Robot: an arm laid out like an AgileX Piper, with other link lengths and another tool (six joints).
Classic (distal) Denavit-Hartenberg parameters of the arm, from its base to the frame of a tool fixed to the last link. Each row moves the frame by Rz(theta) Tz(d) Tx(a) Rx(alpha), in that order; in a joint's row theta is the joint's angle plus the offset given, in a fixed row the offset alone. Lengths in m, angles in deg.
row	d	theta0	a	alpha
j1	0.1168	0	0	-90
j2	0	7.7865	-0.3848	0
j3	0	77.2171	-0.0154	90
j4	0.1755	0	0	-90
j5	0	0	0	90
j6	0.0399	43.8	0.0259	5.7
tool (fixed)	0.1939	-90	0	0
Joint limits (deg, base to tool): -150..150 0..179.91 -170..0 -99.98..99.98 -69.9..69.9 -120..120
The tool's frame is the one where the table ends.
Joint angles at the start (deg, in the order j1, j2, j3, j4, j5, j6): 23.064, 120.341, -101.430, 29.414, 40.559, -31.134
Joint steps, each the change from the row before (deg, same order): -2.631, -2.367, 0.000, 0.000, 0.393, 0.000; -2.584, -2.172, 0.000, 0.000, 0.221, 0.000; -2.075, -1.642, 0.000, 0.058, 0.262, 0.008; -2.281, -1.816, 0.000, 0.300, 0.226, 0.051; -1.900, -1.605, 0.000, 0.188, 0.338, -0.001; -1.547, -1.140, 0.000, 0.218, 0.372, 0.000; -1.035, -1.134, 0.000, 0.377, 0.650, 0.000; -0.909, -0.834, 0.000, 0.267, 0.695, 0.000; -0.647, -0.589, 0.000, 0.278, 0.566, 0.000; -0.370, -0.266, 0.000, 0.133, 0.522, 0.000; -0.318, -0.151, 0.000, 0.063, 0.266, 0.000; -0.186, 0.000, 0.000, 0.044, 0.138, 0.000
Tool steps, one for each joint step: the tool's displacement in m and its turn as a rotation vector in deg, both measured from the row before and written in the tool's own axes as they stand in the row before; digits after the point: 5 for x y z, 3 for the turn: 0.00912, -0.01900, -0.02355, 2.825, -0.218, 1.428; 0.00931, -0.01871, -0.02173, 2.845, -0.097, 1.397; 0.00765, -0.01435, -0.01649, 2.128, 0.005, 1.147; 0.00748, -0.01559, -0.01818, 2.374, -0.131, 1.432; 0.00597, -0.01253, -0.01583, 1.941, -0.060, 1.025; 0.00528, -0.00935, -0.01151, 1.350, 0.038, 0.888; 0.00163, -0.00511, -0.01083, 0.762, -0.239, 0.607; 0.00228, -0.00363, -0.00824, 0.439, -0.051, 0.503; 0.00139, -0.00214, -0.00587, 0.222, -0.079, 0.406; 0.00132, -0.00032, -0.00287, -0.115, 0.054, 0.212; 0.00143, -0.00090, -0.00177, 0.029, 0.083, 0.186; 0.00115, -0.00045, -0.00033, -0.037, 0.088, 0.141
